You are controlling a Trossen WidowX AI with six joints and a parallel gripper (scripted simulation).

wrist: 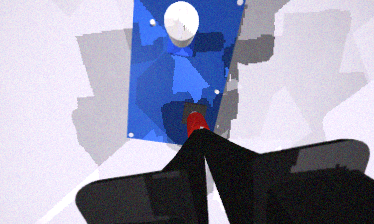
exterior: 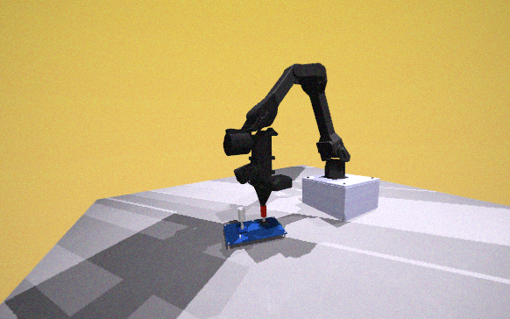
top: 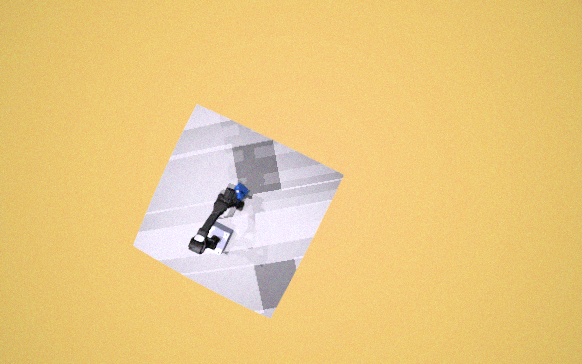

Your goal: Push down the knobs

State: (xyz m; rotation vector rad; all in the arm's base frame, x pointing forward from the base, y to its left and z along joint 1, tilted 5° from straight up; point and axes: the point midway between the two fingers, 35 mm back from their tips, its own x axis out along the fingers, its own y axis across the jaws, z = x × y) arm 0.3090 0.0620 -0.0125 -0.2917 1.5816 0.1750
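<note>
My gripper tip is 10 mm above the red knob.
</note>
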